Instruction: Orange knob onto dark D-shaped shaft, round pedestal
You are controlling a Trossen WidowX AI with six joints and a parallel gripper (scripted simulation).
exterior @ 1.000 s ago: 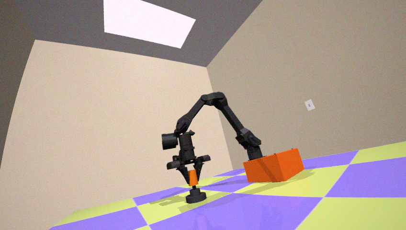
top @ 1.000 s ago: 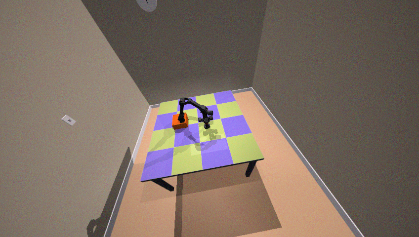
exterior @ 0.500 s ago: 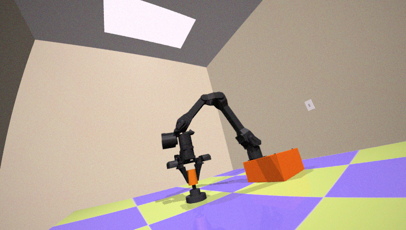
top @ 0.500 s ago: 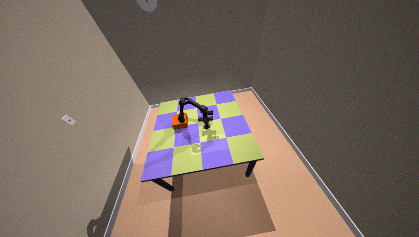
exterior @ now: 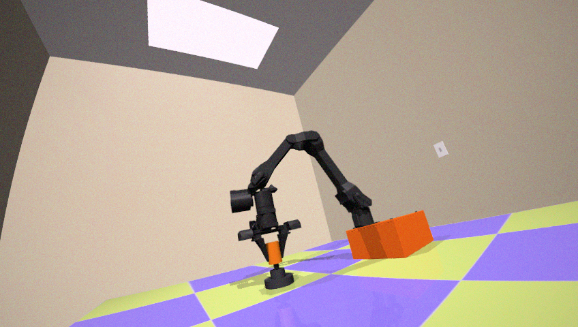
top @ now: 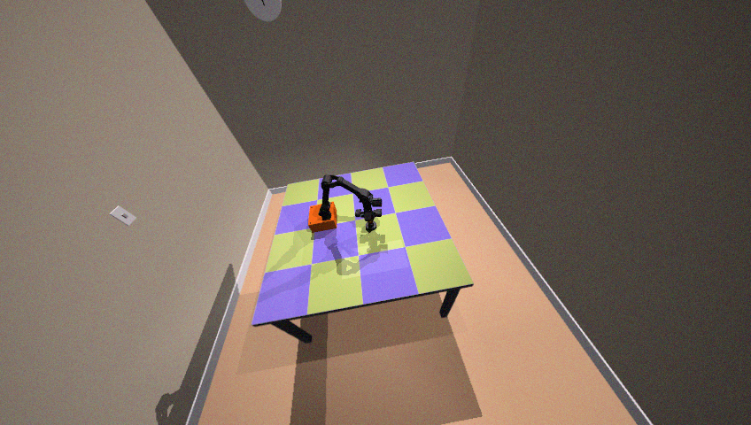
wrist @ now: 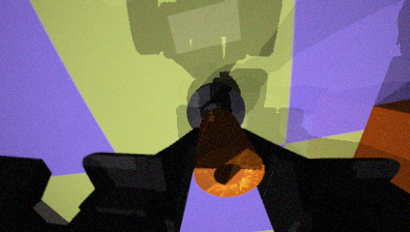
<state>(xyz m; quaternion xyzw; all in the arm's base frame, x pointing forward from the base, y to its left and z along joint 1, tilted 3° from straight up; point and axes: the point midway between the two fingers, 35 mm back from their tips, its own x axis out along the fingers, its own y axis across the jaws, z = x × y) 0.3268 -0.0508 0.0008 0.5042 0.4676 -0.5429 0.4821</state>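
My gripper tip is now 20 mm below the orange knob. Round my gripper tip: pedestal (40 mm below).
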